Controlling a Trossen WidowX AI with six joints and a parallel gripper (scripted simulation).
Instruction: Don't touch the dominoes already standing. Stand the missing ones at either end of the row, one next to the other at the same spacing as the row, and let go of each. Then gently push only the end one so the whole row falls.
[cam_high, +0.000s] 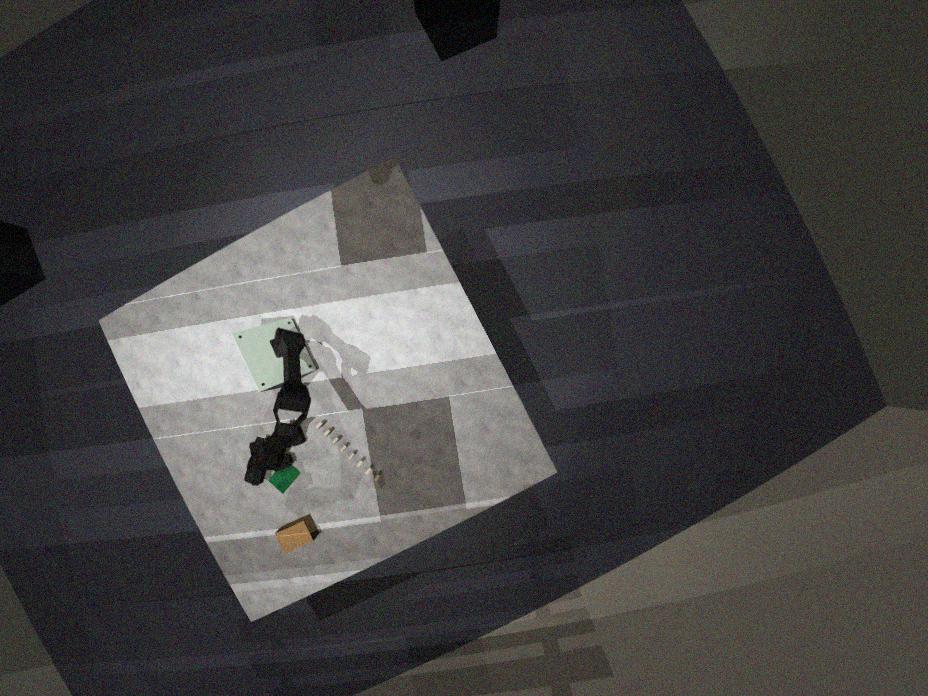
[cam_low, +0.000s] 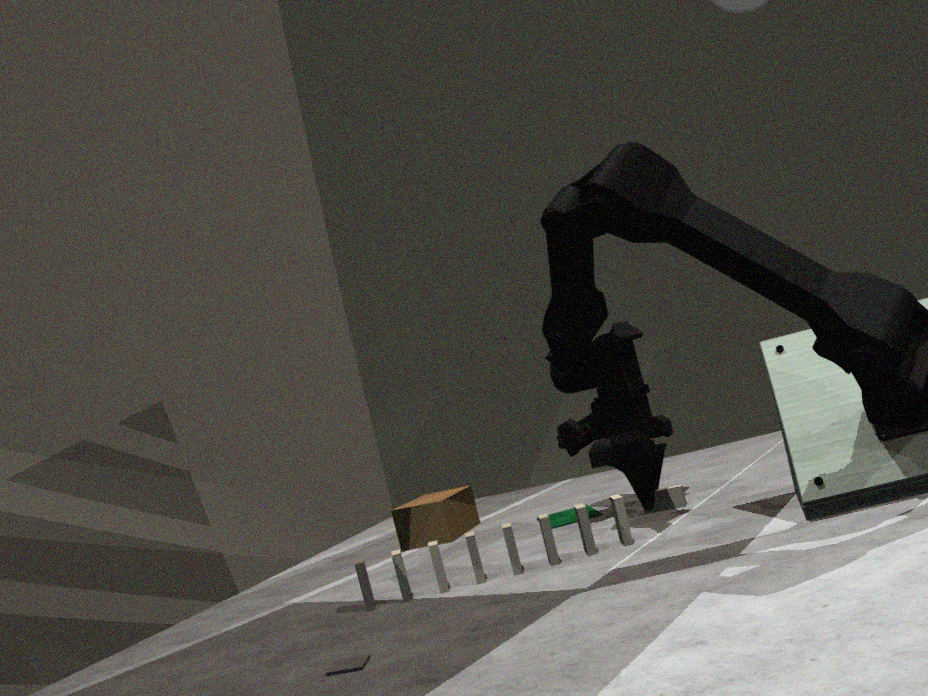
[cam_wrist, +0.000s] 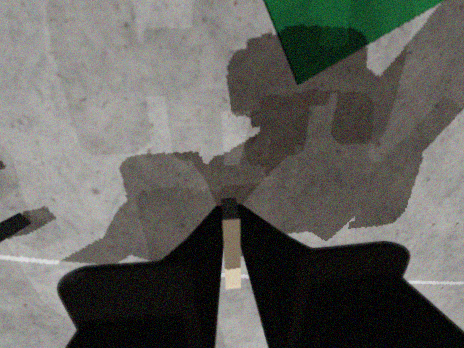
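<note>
The flat green square is 12 cm ahead of my gripper tip and 8 cm to the right of it. Round my gripper tip: cardboard box (33 cm ahead, 12 cm to the right, 2 cm above); then small dark flat patch (42 cm to the left, 19 cm ahead).
</note>
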